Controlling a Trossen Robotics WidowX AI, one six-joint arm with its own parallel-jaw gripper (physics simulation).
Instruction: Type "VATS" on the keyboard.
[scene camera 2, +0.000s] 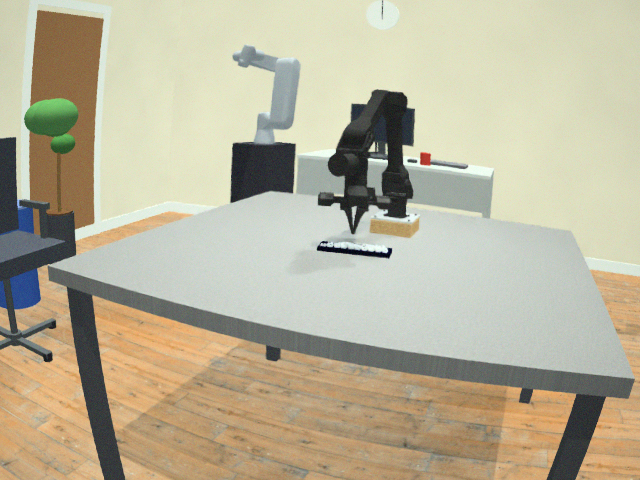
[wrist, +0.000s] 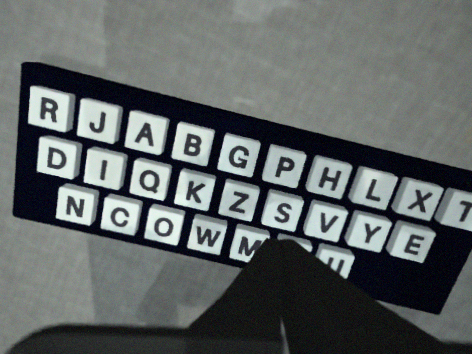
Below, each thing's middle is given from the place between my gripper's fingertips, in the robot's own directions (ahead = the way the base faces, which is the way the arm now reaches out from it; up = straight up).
I see my gripper 30 mm above the S key (wrist: 282, 210). The rest, counted from my hand: dark keyboard (wrist: 425, 286): 10 mm to the left, 40 mm below; V key (wrist: 324, 220): 10 mm ahead, 20 mm to the right, 30 mm below.
